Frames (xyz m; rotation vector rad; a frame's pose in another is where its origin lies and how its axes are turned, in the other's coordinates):
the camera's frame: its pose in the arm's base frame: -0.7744 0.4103 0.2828 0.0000 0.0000 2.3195
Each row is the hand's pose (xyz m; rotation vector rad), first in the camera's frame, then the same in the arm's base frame.
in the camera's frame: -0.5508 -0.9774 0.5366 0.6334 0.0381 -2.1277
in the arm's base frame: 0.3165 0.6721 0.8194 0.1781 0.4866 0.1306
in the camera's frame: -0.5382 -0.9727 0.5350 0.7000 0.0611 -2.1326
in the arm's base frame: 0.3045 0.6781 0.8178 0.1821 0.5424 0.1119
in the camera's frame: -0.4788 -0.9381 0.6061 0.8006 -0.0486 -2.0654
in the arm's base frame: 0.2387 0.6981 0.8889 0.3001 0.5883 0.1552
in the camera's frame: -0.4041 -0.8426 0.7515 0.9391 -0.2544 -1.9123
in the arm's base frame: 0.1179 0.6878 1.0343 0.5140 0.6414 0.2579
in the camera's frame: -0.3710 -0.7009 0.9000 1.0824 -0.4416 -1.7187
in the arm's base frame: -0.0084 0.6156 1.1828 0.7299 0.7112 0.3779
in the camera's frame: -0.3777 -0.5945 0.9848 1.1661 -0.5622 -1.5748
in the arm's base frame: -0.0818 0.5383 1.2676 0.8754 0.7532 0.4642
